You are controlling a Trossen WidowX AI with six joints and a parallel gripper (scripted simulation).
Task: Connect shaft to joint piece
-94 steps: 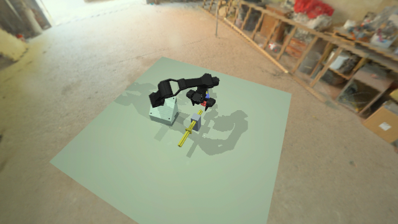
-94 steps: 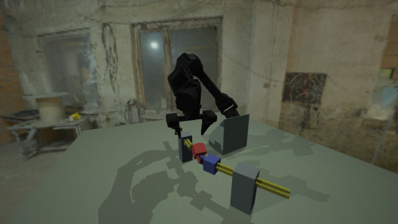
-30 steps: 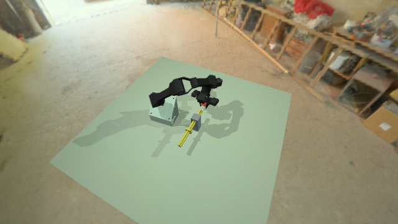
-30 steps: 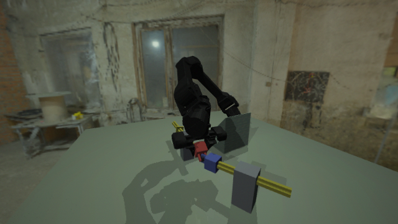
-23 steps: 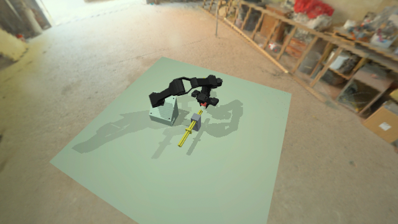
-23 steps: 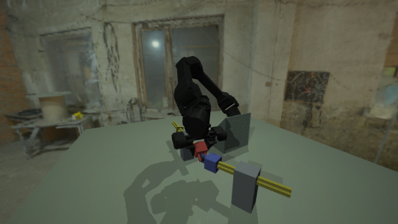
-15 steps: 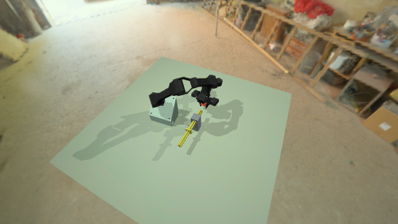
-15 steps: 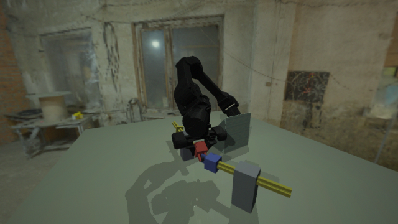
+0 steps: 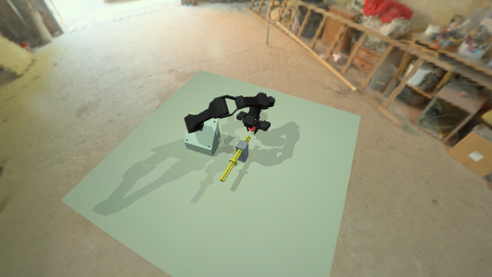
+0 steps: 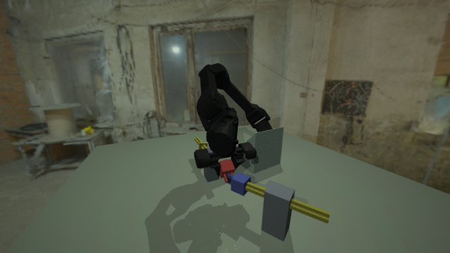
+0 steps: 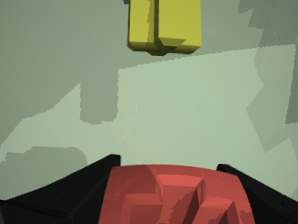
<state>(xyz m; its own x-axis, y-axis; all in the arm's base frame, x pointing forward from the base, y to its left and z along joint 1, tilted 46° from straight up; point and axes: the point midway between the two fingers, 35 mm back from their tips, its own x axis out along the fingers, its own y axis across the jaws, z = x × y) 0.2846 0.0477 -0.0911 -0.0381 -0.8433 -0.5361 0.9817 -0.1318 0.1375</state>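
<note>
The red joint piece lies 2 cm to the left of my gripper tip and 3 cm above it.
</note>
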